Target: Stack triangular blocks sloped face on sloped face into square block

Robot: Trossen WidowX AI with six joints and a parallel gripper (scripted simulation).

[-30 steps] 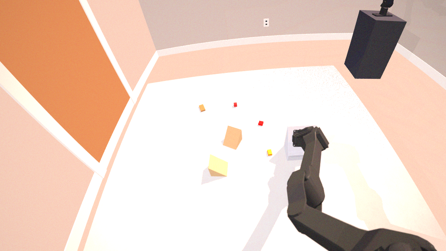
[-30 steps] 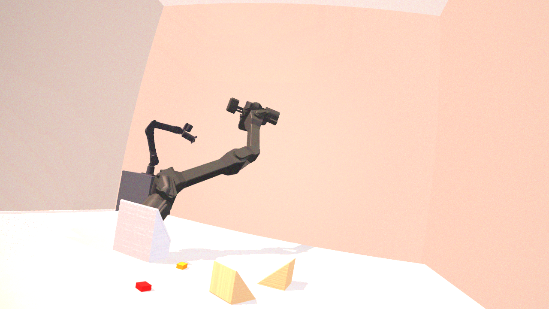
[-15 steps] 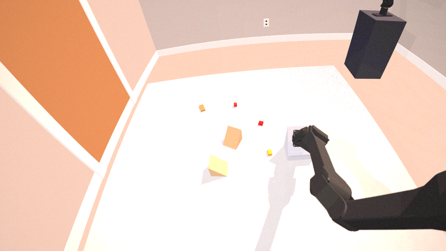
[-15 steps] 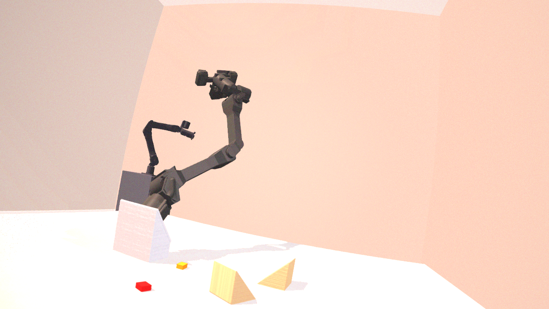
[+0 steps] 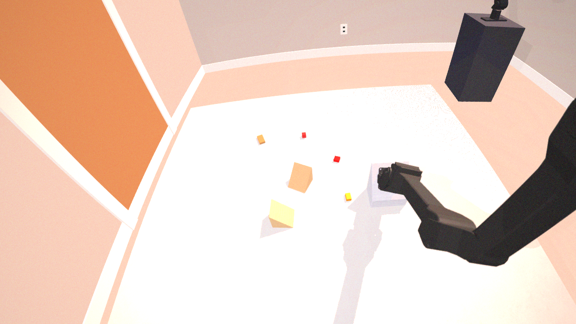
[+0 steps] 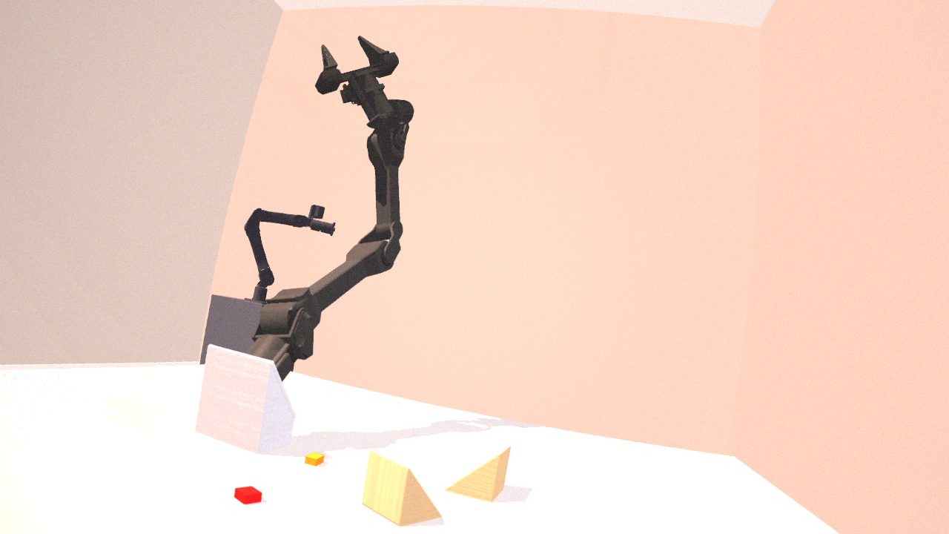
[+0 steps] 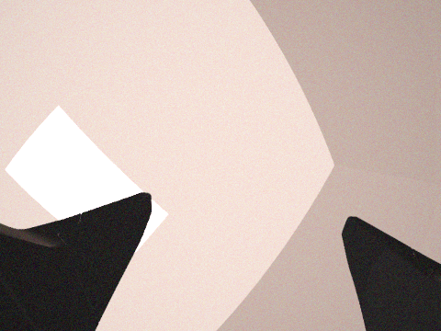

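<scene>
The wooden triangular block is 50 cm ahead of my gripper tip, 16 cm to the right of it and 75 cm below it. Also, from my gripper tip: yellow cube 28 cm ahead, 23 cm to the right, 76 cm below.
</scene>
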